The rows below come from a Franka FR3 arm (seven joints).
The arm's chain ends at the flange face. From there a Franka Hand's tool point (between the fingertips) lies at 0.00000 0.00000 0.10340 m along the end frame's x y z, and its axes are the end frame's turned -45 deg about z.
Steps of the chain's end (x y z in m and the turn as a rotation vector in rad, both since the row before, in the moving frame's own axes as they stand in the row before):
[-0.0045, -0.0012, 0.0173, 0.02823, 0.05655, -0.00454]
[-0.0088, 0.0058, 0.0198, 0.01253, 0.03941, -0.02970]
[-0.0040, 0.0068, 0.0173, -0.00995, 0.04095, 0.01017]
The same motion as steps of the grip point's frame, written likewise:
[0.0039, -0.0020, 0.0171, -0.02003, 0.05995, -0.00454]
[-0.0065, -0.0002, 0.0197, -0.01901, 0.03673, -0.02970]
[-0.0054, 0.0057, 0.0172, -0.03599, 0.02192, 0.01017]

